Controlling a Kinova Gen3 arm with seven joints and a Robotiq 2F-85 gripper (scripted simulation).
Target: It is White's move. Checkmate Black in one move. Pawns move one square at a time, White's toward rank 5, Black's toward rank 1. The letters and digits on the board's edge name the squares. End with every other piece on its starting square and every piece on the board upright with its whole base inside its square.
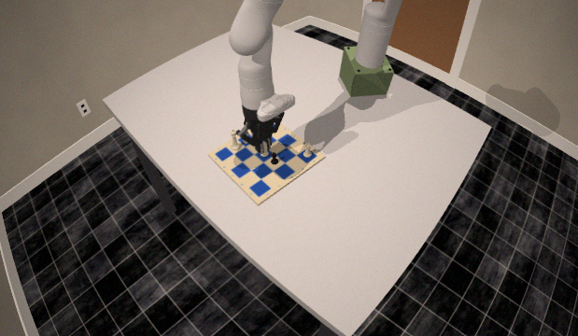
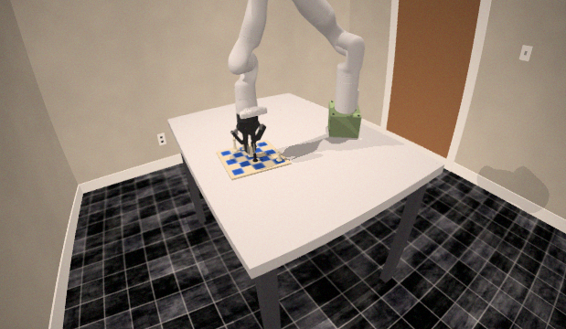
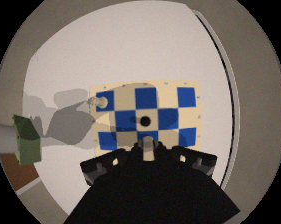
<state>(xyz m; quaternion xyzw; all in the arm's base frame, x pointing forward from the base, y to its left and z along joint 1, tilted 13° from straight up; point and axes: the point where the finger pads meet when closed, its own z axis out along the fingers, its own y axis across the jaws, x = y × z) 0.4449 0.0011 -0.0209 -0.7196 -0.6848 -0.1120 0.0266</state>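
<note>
Now: the chessboard 40 mm below my hand. From my hand the other things lie so: white pawn: 70 mm to the right, 20 mm below; then black pawn: 40 mm to the left, 20 mm below; then tall black piece: 70 mm to the right, 40 mm behind.
</note>
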